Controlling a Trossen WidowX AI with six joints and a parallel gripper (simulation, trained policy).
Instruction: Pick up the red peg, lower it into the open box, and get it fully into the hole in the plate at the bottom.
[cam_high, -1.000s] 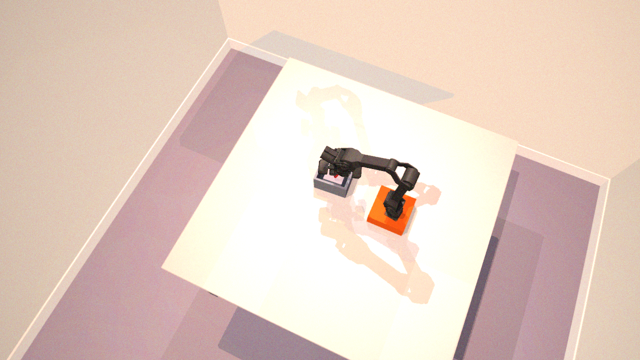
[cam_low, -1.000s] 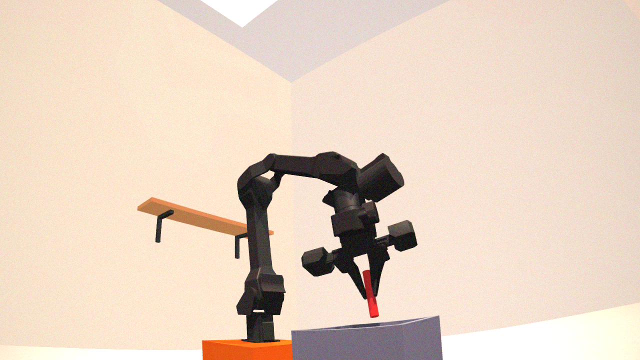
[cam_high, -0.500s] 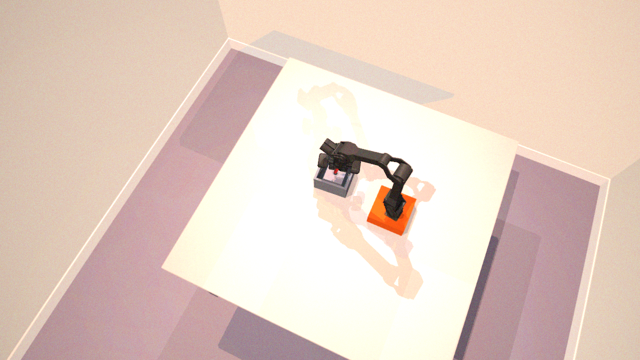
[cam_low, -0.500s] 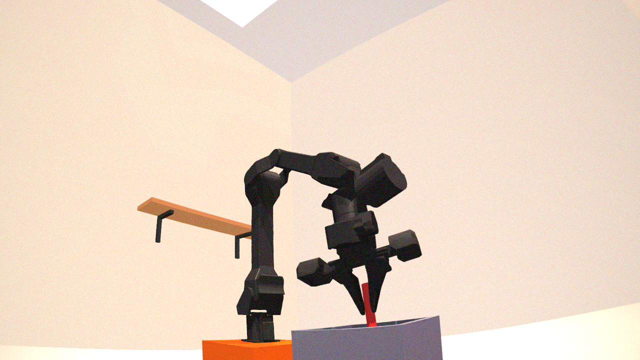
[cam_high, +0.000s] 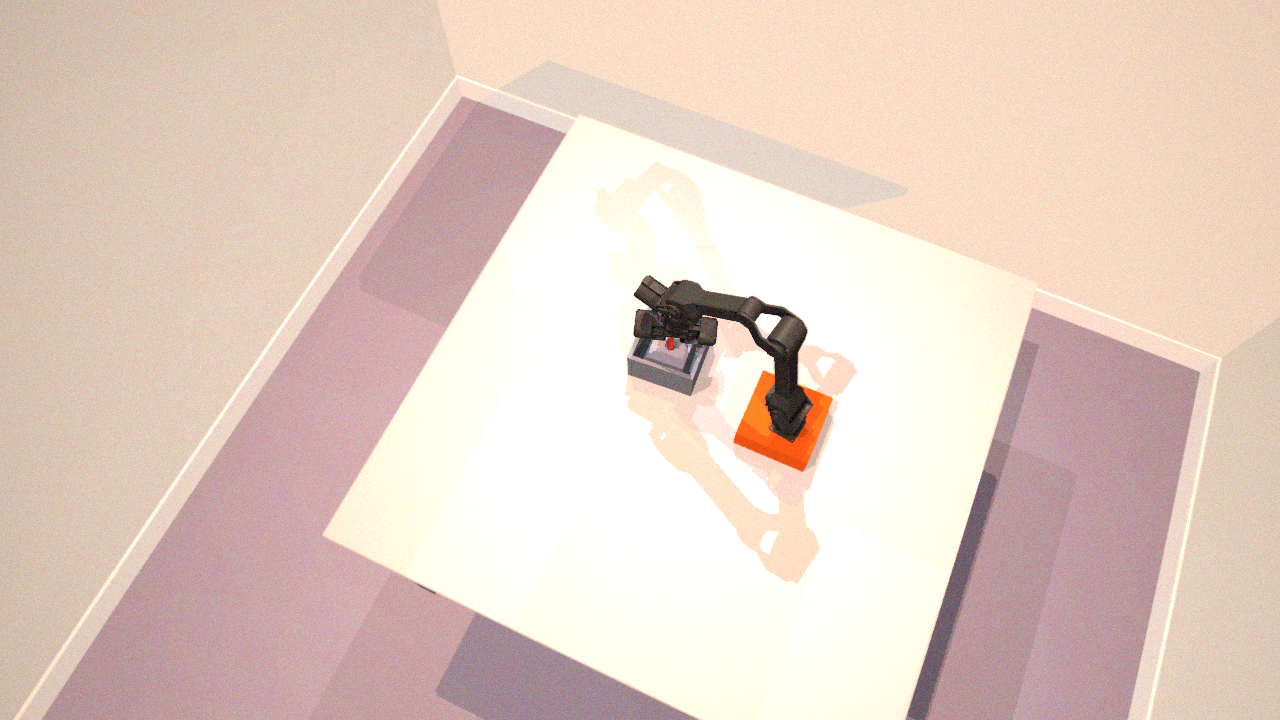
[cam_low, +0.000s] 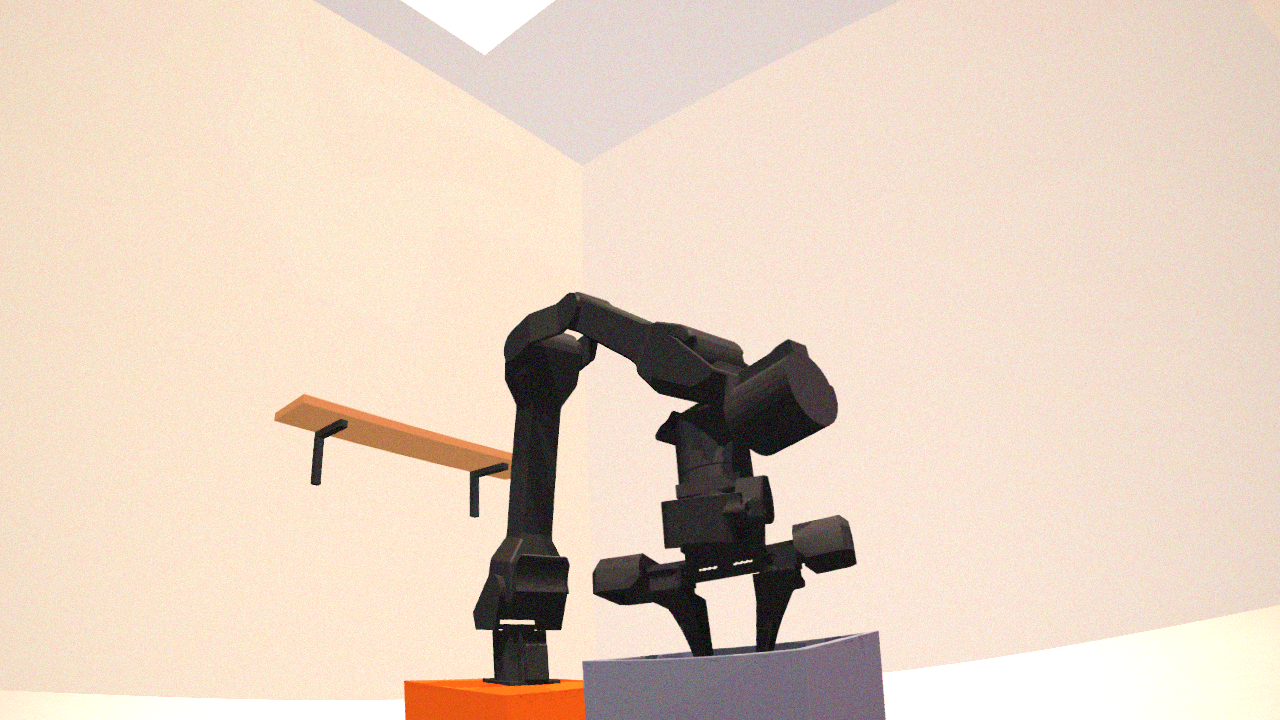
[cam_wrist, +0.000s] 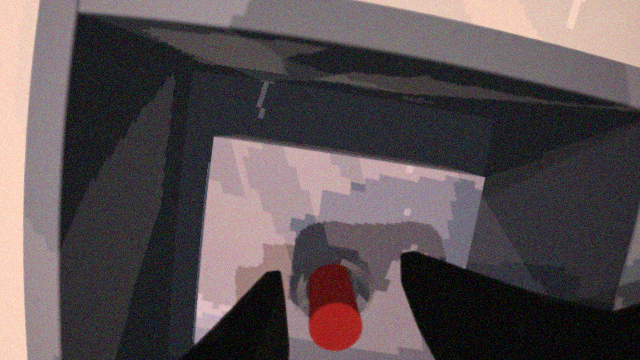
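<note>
Now: gripper tip 1 cm to the right of the red peg and 3 cm above it. The rest, counted from my gripper tip: grey box: 1 cm to the left, 5 cm below; then pale plate: 1 cm to the left, 3 cm below.
</note>
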